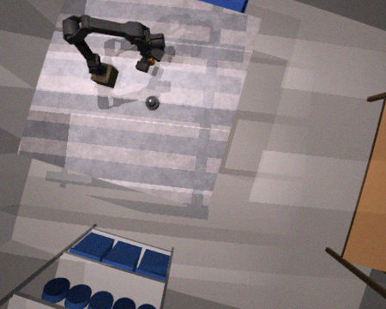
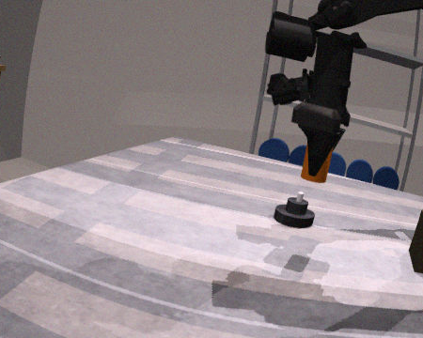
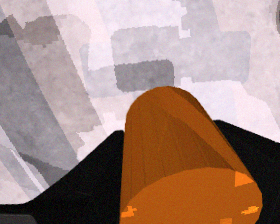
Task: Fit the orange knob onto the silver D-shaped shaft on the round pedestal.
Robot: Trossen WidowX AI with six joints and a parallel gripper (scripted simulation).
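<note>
Now: gripper tip 200 mm to the left of the round pedestal and 120 mm above it. From my gripper tip the other things lie so: orange knob (30 mm above).
</note>
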